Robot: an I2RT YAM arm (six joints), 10 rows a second.
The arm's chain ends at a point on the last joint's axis. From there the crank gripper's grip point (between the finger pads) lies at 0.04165 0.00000 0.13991 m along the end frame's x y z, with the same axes.
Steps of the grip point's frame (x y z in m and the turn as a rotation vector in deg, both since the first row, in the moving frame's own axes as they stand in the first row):
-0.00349, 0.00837, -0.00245, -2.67, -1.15, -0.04
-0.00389, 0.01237, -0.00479, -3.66, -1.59, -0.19
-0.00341, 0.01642, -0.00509, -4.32, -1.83, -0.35
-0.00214, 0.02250, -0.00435, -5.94, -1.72, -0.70
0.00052, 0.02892, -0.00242, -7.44, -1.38, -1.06
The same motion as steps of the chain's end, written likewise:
-0.00068, 0.00186, -0.00311, -2.67, -1.15, -0.04
-0.00001, 0.00353, -0.00561, -3.66, -1.59, -0.19
0.00104, 0.00607, -0.00596, -4.32, -1.83, -0.35
0.00199, 0.00844, -0.00481, -5.94, -1.72, -0.70
0.00373, 0.01148, -0.00225, -7.44, -1.38, -1.06

